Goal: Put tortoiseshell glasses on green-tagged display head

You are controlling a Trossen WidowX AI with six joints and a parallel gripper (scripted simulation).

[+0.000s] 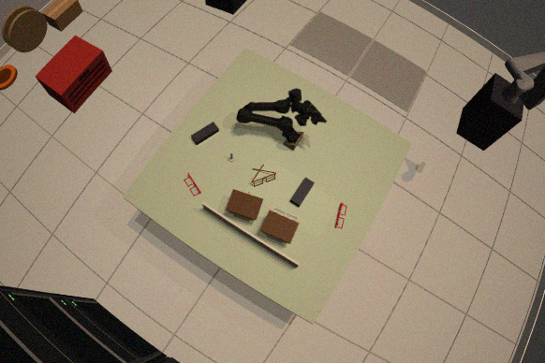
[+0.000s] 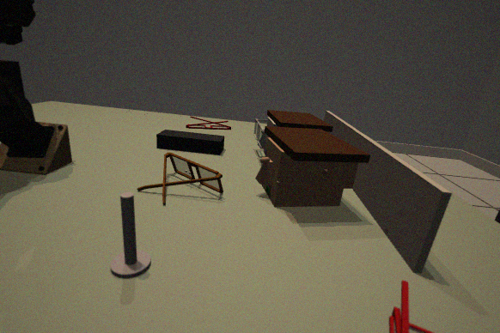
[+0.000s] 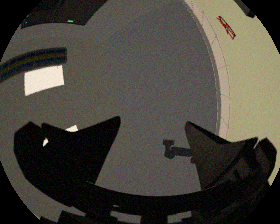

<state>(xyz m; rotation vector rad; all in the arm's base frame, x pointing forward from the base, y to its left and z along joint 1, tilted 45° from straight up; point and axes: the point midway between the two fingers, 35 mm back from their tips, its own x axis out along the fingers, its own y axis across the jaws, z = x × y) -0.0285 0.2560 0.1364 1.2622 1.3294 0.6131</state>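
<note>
Now: gripper tip 37 cm to the left of the round foot, 32 cm short of it and 31 cm above it. From my gripper tip the other things lie so: display head (52 cm ahead, 28 cm below, 16 cm to the right); then long upright board (67 cm ahead, 28 cm below, 6 cm to the right).
</note>
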